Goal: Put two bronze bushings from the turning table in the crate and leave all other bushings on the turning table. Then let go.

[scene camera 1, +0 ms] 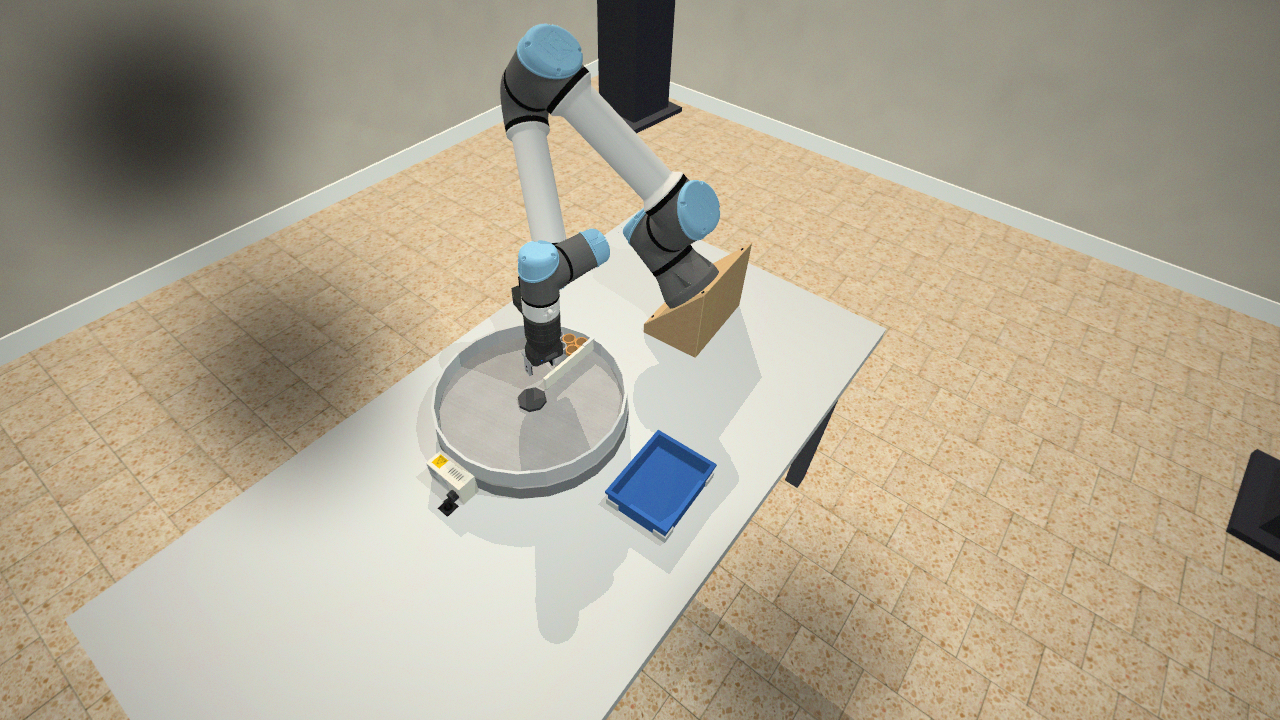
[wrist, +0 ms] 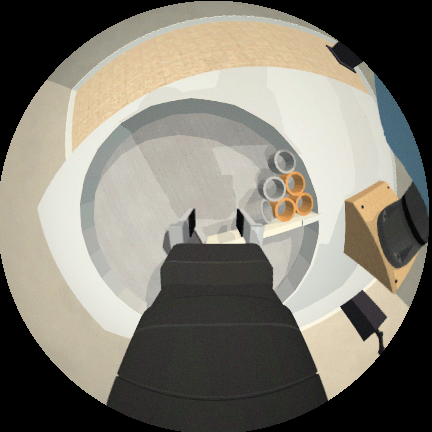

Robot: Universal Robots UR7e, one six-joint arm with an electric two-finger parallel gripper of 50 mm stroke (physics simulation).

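Places are measured from the arm's base along level axes (x ahead, y left, z up), in centimetres.
Pixels of known places: gripper, fingertip midpoint: [scene camera 1: 540, 367] [wrist: 215, 216]; arm's base at its link origin: [scene camera 1: 693, 289] [wrist: 394, 236].
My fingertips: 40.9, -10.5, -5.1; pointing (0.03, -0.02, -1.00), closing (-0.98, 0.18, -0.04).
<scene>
Ahead of a thing's pixels: the offset from my fingertips to its middle, as dx, dy, dz. "spot": to the spot under its first point.
My gripper [scene camera 1: 540, 365] [wrist: 215, 216] is open and empty, low over the turning table [scene camera 1: 537, 481] [wrist: 192, 106], near its white bar. Three bronze bushings stand upright, clustered between bar and wall: one by the bar {-9.2, +0.7, -1.6} [wrist: 285, 220], one by the wall [wrist: 312, 204] and one behind them {-11.1, -2.6, -1.6} [wrist: 303, 185]. They are small in the scene view. Two grey bushings {-10.0, -5.6, -1.6} [wrist: 274, 161] {-7.9, -2.2, -1.6} [wrist: 264, 188] stand beside them. Another grey piece {-5.5, +0.6, -0.8} [wrist: 267, 210], seemingly a bushing on its side, lies next to the bronze one by the bar, right of my right finger, partly hidden. The blue crate {+0.0, +37.9, -5.7} [scene camera 1: 637, 514] is empty.
The white bar {spot: -5.8, +3.4, -0.4} [scene camera 1: 569, 363] [wrist: 287, 227] runs from near the dark hub {+6.1, +4.2, -2.5} [scene camera 1: 531, 399] to the table's wall. A pale box {spot: +29.9, +7.7, -2.3} [scene camera 1: 450, 474] sits at the turning table's outer wall. The wooden wedge [scene camera 1: 707, 313] [wrist: 360, 230] under the arm's base stands beyond the turning table.
</scene>
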